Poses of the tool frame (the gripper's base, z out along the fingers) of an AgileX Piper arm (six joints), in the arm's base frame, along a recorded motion.
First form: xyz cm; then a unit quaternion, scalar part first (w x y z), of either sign.
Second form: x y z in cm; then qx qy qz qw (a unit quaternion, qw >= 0). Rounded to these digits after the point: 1 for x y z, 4 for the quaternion.
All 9 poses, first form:
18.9, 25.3, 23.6, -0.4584, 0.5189, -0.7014, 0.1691
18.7, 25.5, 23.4, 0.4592, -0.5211, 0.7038, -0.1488
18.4, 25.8, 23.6, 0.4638, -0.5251, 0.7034, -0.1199
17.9, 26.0, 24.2, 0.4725, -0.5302, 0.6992, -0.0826
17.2, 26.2, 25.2, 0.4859, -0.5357, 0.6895, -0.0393
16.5, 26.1, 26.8, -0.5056, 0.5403, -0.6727, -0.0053
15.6, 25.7, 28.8, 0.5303, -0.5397, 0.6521, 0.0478
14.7, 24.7, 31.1, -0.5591, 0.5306, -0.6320, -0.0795
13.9, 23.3, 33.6, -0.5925, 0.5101, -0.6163, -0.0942
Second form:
18.9, 25.3, 23.6, -0.5189, 0.7014, -0.1691, 0.4584
18.7, 25.5, 23.4, -0.5211, 0.7038, -0.1488, 0.4592
18.4, 25.8, 23.6, -0.5251, 0.7034, -0.1199, 0.4638
17.9, 26.0, 24.2, -0.5302, 0.6992, -0.0826, 0.4725
17.2, 26.2, 25.2, -0.5357, 0.6895, -0.0393, 0.4859
16.5, 26.1, 26.8, -0.5403, 0.6727, 0.0053, 0.5056
15.6, 25.7, 28.8, -0.5397, 0.6521, 0.0478, 0.5303
14.7, 24.7, 31.1, -0.5306, 0.6320, 0.0795, 0.5591
13.9, 23.3, 33.6, -0.5101, 0.6163, 0.0942, 0.5925

